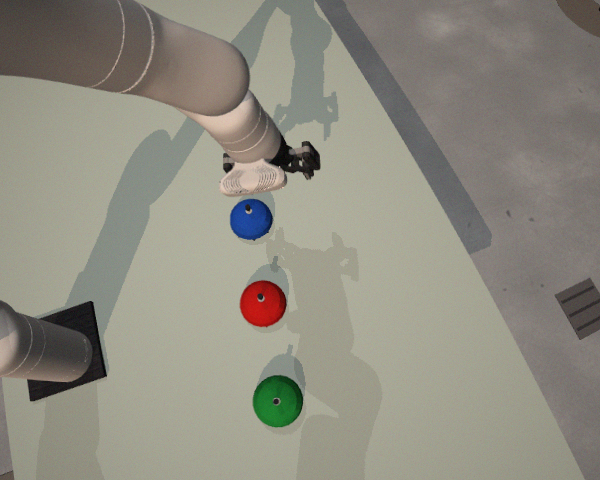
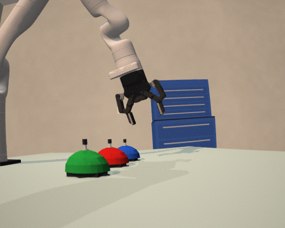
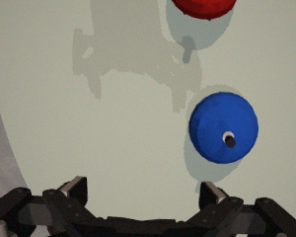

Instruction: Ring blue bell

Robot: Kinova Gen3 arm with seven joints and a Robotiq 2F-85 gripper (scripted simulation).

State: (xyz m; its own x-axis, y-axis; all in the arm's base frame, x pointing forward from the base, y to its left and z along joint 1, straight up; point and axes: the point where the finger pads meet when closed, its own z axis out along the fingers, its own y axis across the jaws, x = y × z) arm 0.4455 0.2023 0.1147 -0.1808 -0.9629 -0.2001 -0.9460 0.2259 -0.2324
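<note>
My gripper is now 80 mm above the blue bell, 70 mm past it and 10 mm to the left of it. From my hand the other things lie so: red bell: 180 mm to the right, 80 mm below, 80 mm behind; then green bell: 350 mm to the right, 90 mm behind, 80 mm below.
</note>
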